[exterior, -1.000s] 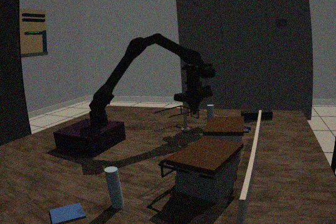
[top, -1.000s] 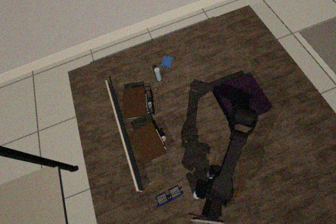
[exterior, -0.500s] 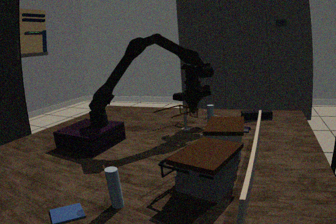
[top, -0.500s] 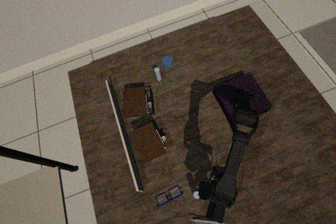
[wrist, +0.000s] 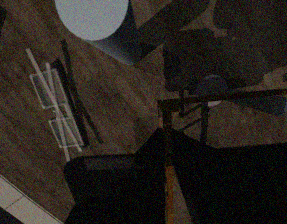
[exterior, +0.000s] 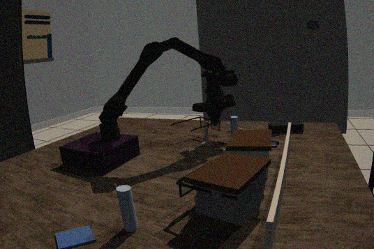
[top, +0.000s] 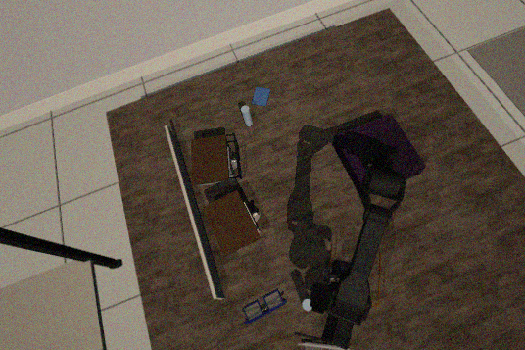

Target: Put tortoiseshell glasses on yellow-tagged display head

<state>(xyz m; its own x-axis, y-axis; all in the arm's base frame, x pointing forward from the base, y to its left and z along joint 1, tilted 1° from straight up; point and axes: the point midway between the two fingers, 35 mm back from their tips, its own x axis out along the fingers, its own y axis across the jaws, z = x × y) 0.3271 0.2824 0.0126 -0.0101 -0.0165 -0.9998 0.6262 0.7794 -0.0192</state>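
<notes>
Now: gripper tip 7 cm to the left of the white-footed pin, 3 cm above it and 2 cm past it. From my gripper tip the other things lie so: display head: 33 cm to the right, 14 cm ahead; flat pair of glasses: 10 cm to the left, 10 cm ahead, 4 cm below; long rail: 46 cm to the right, 26 cm ahead.
</notes>
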